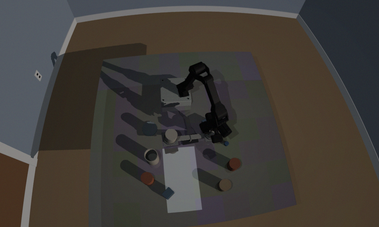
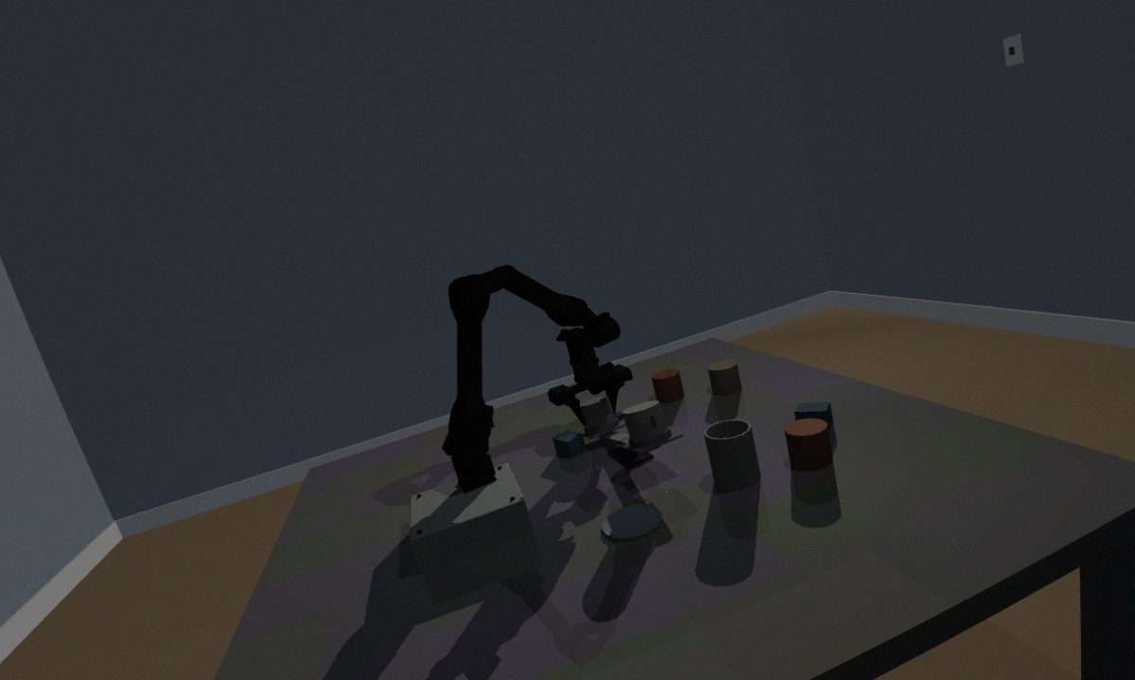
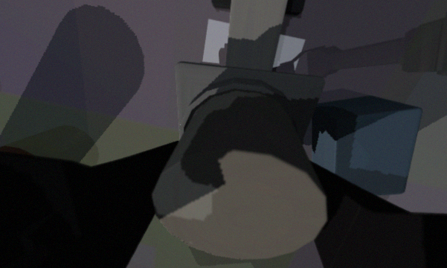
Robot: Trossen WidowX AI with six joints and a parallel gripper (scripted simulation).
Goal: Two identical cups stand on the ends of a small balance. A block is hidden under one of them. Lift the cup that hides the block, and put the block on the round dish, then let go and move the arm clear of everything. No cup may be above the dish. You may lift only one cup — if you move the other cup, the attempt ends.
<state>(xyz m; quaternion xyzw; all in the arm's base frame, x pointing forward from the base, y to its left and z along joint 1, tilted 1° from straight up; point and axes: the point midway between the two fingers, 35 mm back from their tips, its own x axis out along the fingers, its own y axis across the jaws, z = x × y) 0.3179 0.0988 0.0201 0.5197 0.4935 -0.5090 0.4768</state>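
Right now my gripper tip is 80 mm short of the small blue piece, 80 mm to the right of it and 40 mm above it. Also, from my gripper tip: small balance (10 mm behind, 140 mm to the right, 10 mm below); cup (20 mm to the left, 10 mm above); round blue-grey dish (140 mm behind, 370 mm to the right, 40 mm below).
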